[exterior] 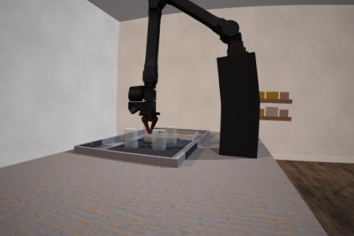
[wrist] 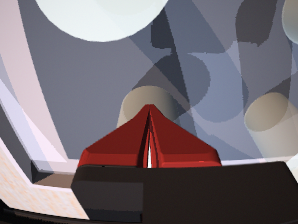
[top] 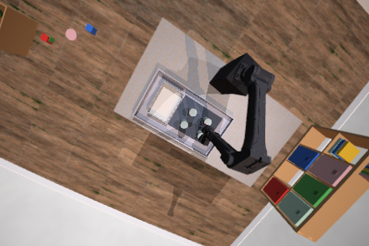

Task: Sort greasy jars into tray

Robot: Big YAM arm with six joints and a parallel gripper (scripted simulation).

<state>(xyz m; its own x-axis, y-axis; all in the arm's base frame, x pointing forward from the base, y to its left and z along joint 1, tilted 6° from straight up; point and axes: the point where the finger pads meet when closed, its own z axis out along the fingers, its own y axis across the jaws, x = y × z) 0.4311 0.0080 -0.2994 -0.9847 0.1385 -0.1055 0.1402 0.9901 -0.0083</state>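
The dark drying mat is 8 cm to the right of my hand and 8 cm below it. Also, from my hand: pale tray 39 cm to the right, 7 cm below, 5 cm behind.
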